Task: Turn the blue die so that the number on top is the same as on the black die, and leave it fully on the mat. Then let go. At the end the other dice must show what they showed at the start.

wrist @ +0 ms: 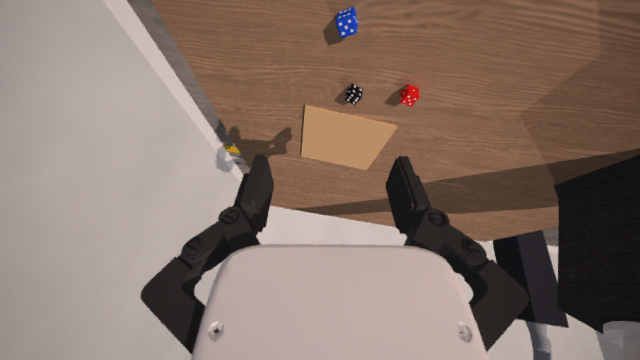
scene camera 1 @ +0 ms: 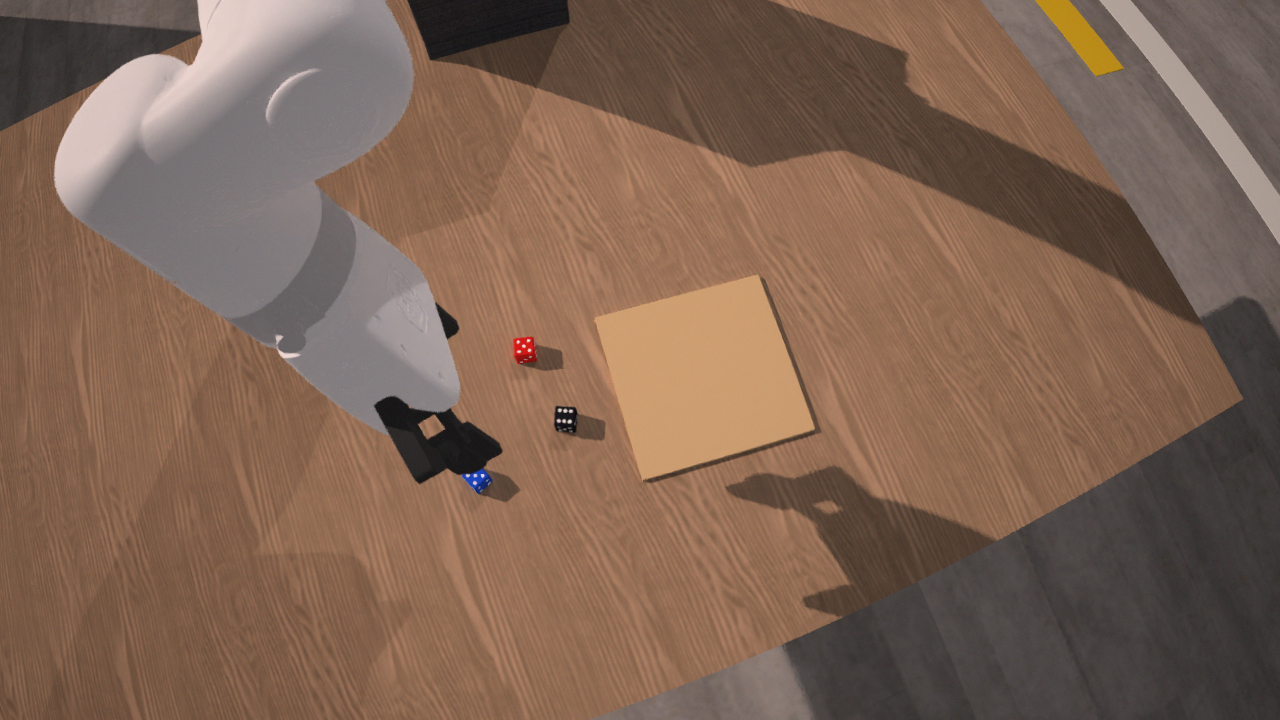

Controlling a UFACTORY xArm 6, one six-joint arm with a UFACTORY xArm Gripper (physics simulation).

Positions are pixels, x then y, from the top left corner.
Scene:
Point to a tan mat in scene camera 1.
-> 705,375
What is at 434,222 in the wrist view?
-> The gripper.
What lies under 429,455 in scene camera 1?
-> The gripper.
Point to a tan mat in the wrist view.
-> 329,136

